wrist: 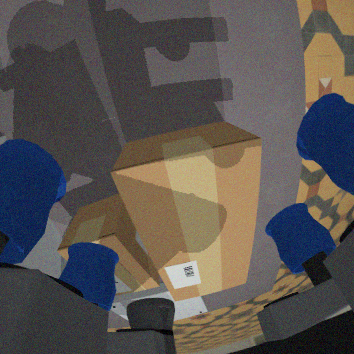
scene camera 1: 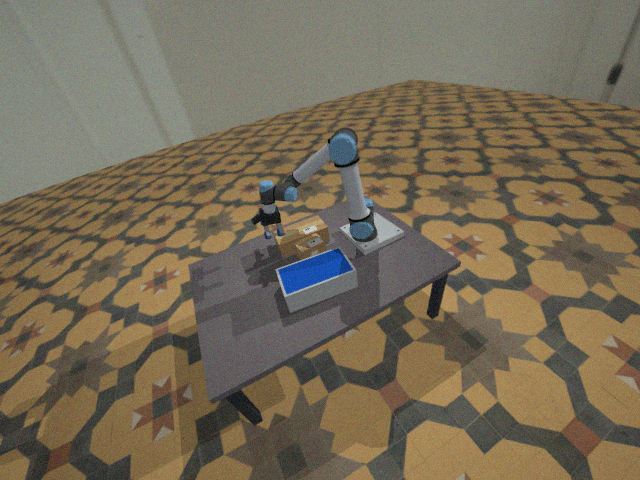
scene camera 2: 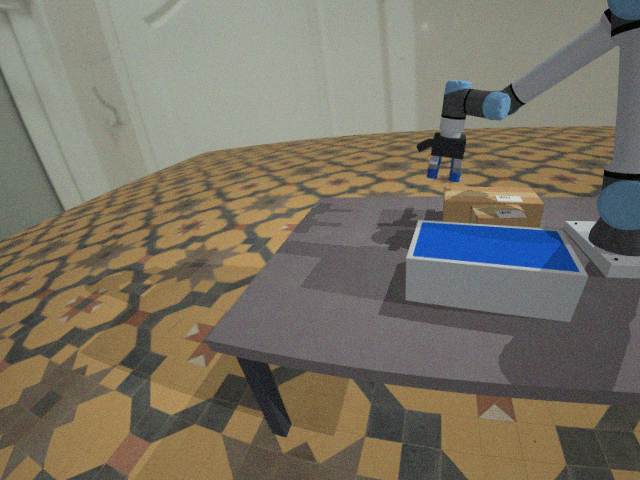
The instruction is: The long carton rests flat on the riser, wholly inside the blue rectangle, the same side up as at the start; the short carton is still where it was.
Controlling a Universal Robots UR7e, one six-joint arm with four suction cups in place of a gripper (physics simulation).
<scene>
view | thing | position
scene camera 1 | riser with blue rectangle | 319,277
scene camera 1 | long carton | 298,231
</scene>
